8 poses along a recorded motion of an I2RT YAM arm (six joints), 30 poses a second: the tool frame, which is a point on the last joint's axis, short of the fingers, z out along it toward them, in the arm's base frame.
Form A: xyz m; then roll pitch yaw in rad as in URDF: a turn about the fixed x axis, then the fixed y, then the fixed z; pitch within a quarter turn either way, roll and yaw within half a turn.
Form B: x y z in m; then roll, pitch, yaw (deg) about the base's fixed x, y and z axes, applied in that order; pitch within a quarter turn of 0, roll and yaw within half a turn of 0. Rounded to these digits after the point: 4 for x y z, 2 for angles.
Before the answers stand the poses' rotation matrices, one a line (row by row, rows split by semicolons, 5 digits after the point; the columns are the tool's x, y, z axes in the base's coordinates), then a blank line. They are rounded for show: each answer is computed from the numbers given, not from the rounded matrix.
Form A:
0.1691 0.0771 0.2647 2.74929 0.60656 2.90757
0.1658 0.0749 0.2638 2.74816 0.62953 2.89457
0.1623 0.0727 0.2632 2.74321 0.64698 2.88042
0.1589 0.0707 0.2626 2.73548 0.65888 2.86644
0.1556 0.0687 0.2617 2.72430 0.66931 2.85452
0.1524 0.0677 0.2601 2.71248 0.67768 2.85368
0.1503 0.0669 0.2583 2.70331 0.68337 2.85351
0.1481 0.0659 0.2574 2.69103 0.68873 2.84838
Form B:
-0.79922 0.00228 0.60104; 0.19053 0.94938 0.24975; -0.57004 0.31412 -0.75920
-0.78377 0.00698 0.62101; 0.19765 0.95075 0.23876; -0.58876 0.30987 -0.74655
-0.77085 0.01209 0.63690; 0.20603 0.95081 0.23132; -0.60278 0.30953 -0.73542
-0.76094 0.01684 0.64861; 0.21482 0.94982 0.22737; -0.61223 0.31235 -0.72637
-0.75216 0.01768 0.65875; 0.22206 0.94798 0.22810; -0.62045 0.31785 -0.71695
-0.74696 0.00808 0.66482; 0.22121 0.94598 0.23705; -0.62699 0.32413 -0.70840
-0.74349 0.00034 0.66874; 0.22032 0.94430 0.24446; -0.63141 0.32909 -0.70216
-0.73910 -0.00477 0.67358; 0.22315 0.94178 0.25152; -0.63556 0.33621 -0.69500

0.1691 0.0771 0.2647 157.52 34.75 166.59
0.1658 0.0749 0.2638 157.46 36.07 165.85
0.1623 0.0727 0.2632 157.17 37.07 165.04
0.1589 0.0707 0.2626 156.73 37.75 164.23
0.1556 0.0687 0.2617 156.09 38.35 163.55
0.1524 0.0677 0.2601 155.41 38.83 163.50
0.1503 0.0669 0.2583 154.89 39.15 163.49
0.1481 0.0659 0.2574 154.18 39.46 163.20

